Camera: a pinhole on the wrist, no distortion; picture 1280 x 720 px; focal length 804.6 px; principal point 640.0 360.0 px. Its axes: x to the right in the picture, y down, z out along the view. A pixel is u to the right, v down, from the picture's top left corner.
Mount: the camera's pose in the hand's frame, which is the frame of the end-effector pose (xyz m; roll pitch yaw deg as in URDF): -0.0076 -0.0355 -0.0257 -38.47 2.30 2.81
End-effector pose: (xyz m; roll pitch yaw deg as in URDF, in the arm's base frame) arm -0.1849 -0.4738 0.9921 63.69 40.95 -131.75
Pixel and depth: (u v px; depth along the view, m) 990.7 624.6 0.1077
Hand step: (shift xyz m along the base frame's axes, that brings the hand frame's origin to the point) -0.0523 -0.0529 0.0289
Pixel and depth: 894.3 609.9 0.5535
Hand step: -0.3591 -0.3083 0.3017
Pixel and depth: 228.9 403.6 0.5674
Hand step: -0.2239 0.0839 0.5549
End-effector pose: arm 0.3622 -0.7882 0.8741 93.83 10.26 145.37
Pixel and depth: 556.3 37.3 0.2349
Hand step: 0.1425 0.1684 0.0257
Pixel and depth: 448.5 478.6 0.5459
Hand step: 0.2814 0.2673 0.3563
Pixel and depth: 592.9 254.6 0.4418
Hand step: 0.2087 0.3044 0.1715
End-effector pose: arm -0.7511 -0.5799 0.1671 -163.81 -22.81 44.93
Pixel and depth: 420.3 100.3 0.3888
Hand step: 0.0335 0.0351 -0.3867
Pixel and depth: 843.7 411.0 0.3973
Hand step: 0.2560 0.0390 -0.2603
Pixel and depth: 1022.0 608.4 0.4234
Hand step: 0.3919 0.0147 -0.2071
